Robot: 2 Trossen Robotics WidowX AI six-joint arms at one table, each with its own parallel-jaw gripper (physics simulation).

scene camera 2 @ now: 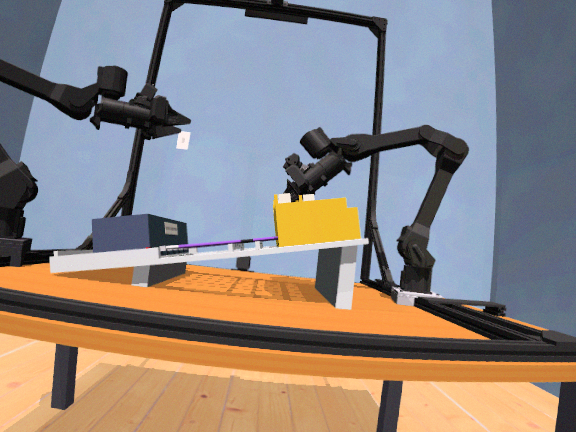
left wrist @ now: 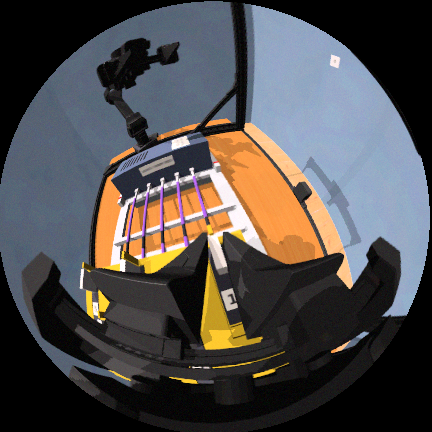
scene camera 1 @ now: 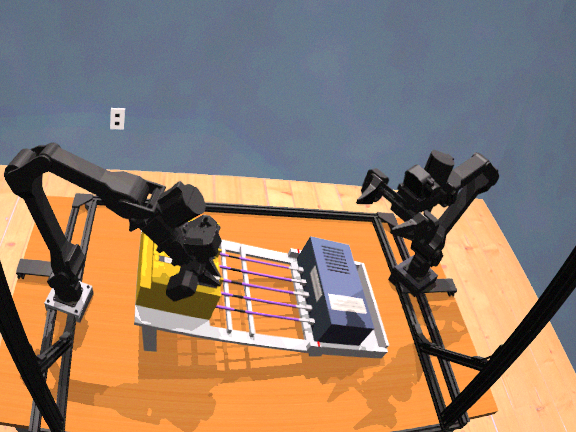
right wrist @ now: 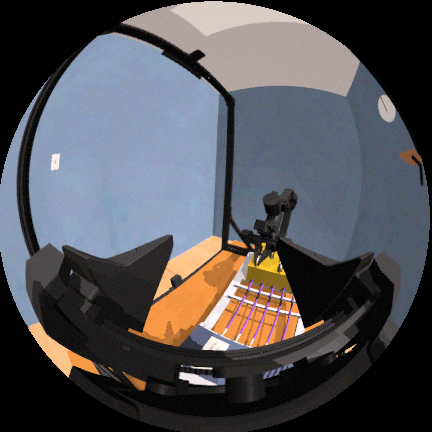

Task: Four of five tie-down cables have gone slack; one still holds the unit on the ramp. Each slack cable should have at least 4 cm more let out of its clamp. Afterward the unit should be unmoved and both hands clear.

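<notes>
A blue-grey unit [scene camera 1: 338, 291] [scene camera 2: 132, 231] [left wrist: 165, 160] sits at the low end of a white ramp [scene camera 1: 201, 330] [scene camera 2: 115, 257]. Several purple cables [scene camera 1: 261, 274] [scene camera 2: 222, 243] [left wrist: 162, 209] [right wrist: 257, 306] run from it to a yellow clamp block [scene camera 1: 158, 274] [scene camera 2: 316, 220] [left wrist: 213, 306] [right wrist: 264, 271]. My left gripper [scene camera 1: 214, 271] [scene camera 2: 292, 193] [left wrist: 214, 236] is down on the block, shut on the white-tipped tab of the clamp marked 1 [left wrist: 219, 257], at the farthest cable [scene camera 1: 256, 261]. My right gripper [scene camera 1: 387, 210] [scene camera 2: 177, 122] [right wrist: 226, 242] is open and empty, high above the table's right side.
A black frame rail [scene camera 1: 389, 253] [scene camera 2: 286, 339] borders the orange table top. Black gantry posts [scene camera 2: 377, 129] rise behind the ramp. The ramp stands on grey legs [scene camera 2: 338, 279] [scene camera 1: 149, 339]. The right arm's base [scene camera 1: 419, 279] stands beside the ramp's low end.
</notes>
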